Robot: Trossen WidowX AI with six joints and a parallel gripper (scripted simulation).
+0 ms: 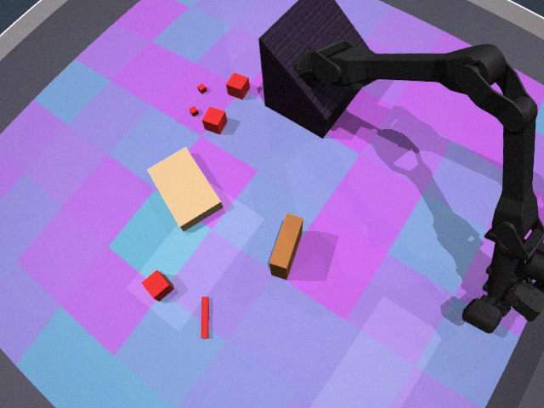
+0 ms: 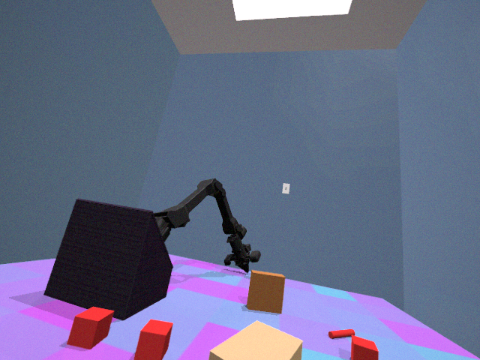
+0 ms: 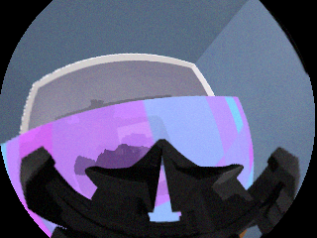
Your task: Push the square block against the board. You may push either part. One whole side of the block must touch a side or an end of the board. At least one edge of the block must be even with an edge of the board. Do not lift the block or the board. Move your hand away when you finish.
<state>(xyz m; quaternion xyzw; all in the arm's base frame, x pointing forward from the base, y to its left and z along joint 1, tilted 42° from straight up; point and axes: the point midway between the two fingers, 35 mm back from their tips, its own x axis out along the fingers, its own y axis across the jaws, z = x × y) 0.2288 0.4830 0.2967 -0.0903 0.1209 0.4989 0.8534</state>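
The orange square block lies 43 cm to the right of my gripper tip, 9 cm ahead of it and 4 cm above it. Also, from my gripper tip: board: 69 cm to the right, 8 cm ahead, 1 cm above; then thin red rod: 50 cm to the right, 28 cm ahead.
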